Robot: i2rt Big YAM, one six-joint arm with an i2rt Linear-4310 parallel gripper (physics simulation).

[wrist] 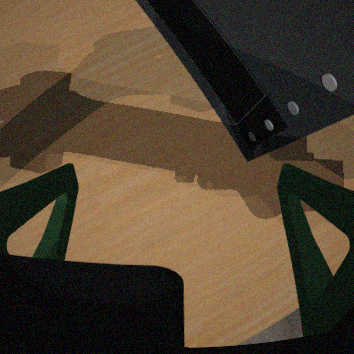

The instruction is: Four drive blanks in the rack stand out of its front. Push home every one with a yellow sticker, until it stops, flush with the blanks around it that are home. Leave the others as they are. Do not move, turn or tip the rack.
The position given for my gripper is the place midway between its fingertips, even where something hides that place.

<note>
In view: my gripper (177,174) and a rack (271,79).
</note>
